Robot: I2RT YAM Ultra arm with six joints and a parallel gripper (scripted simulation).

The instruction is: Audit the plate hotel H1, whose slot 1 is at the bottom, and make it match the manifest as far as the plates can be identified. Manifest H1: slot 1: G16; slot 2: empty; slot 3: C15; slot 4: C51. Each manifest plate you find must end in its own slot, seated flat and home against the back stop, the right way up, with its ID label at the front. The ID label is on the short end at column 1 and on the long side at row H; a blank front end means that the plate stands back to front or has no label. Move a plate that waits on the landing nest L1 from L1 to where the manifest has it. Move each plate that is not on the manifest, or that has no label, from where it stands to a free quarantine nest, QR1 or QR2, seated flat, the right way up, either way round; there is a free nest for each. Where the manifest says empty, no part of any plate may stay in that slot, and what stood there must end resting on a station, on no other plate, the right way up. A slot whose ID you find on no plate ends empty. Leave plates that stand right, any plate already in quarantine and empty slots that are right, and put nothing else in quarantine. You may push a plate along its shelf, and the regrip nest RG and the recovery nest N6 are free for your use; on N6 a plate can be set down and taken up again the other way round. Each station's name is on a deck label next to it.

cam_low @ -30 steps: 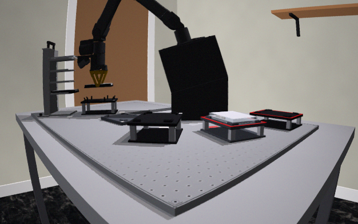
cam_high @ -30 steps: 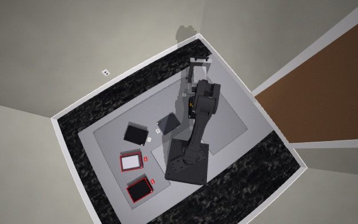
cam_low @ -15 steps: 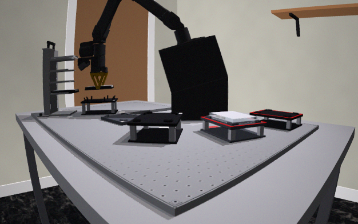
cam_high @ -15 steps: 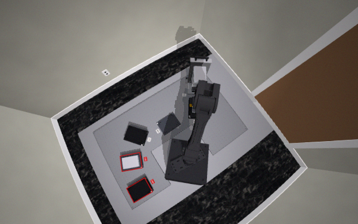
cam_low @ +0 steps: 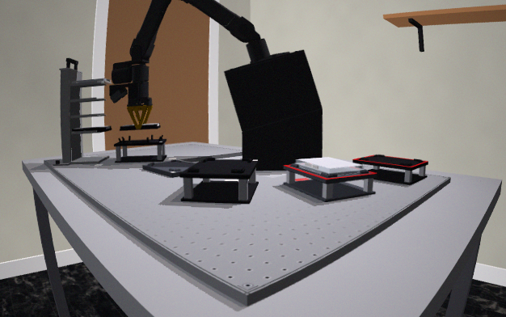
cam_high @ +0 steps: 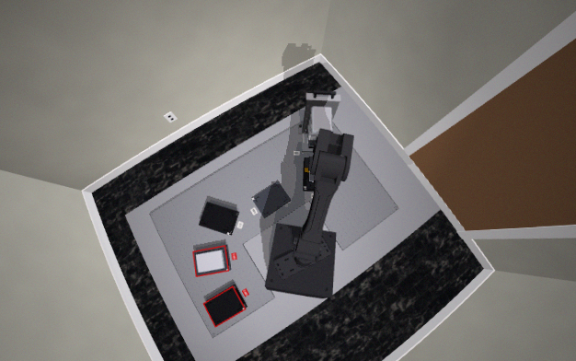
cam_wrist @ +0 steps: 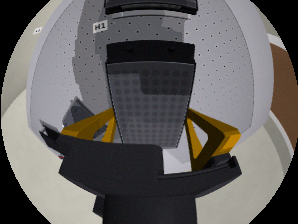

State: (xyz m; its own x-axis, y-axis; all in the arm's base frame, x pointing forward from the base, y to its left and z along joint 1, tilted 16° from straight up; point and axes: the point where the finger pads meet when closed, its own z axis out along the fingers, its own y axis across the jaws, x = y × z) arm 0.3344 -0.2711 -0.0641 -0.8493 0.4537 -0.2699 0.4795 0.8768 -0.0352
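The pinned nest is 50 mm below my hand. Also, from my hand: hotel foot: 180 mm ahead, 110 mm below, 100 mm to the right; H1 deck label: 160 mm ahead, 110 mm below, 20 mm to the left; grey plate hotel H1: 230 mm ahead, 130 mm to the right, 50 mm above.
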